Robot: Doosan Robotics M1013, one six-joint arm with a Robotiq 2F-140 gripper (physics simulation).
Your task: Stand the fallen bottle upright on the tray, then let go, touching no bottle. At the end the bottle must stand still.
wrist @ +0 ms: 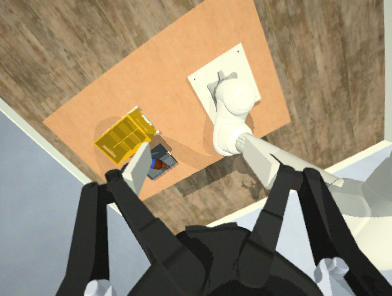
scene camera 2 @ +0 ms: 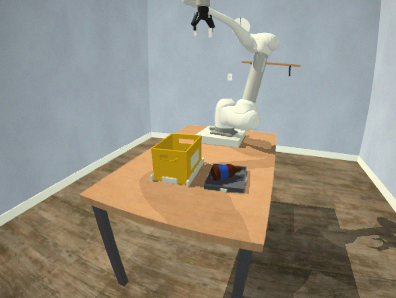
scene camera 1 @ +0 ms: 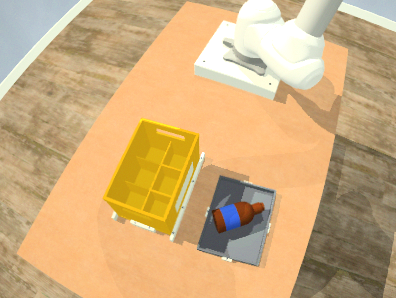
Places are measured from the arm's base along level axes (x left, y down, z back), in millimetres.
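Pixels of known places: gripper, fingertip midpoint: [wrist: 197, 149] [scene camera 2: 203, 36]; arm's base at its link origin: [scene camera 2: 224, 133] [scene camera 1: 250, 55].
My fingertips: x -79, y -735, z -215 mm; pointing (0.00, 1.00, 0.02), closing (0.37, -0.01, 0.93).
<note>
Ahead of a thing's pixels: the offset from my fingertips to its top centre. Level surfaces: height alone.
A brown bottle {dx +329, dy +708, dz -401 mm} [scene camera 1: 242, 214] [scene camera 2: 231, 170] [wrist: 159, 164] with a blue label lies on its side in the grey tray {dx +333, dy +762, dz -412 mm} [scene camera 1: 240, 254] [scene camera 2: 212, 188] [wrist: 172, 167]. In scene camera 1 its neck points right, toward the tray's right wall, and its base is near the left wall. My gripper [scene camera 2: 203, 34] [wrist: 197, 149] is open and empty, high above the table and well apart from the bottle. In the wrist view the left fingertip hides part of the tray and the bottle's base end.
A yellow crate {dx +59, dy +612, dz -439 mm} [scene camera 1: 185, 131] [scene camera 2: 195, 161] [wrist: 105, 143] with compartments stands beside the tray, in white holders on the wooden table {dy +788 mm} [scene camera 1: 115, 150] [scene camera 2: 150, 205] [wrist: 150, 75]. The arm's white base plate [scene camera 1: 235, 82] [scene camera 2: 227, 140] [wrist: 200, 92] is at the far end. No other bottle shows.
</note>
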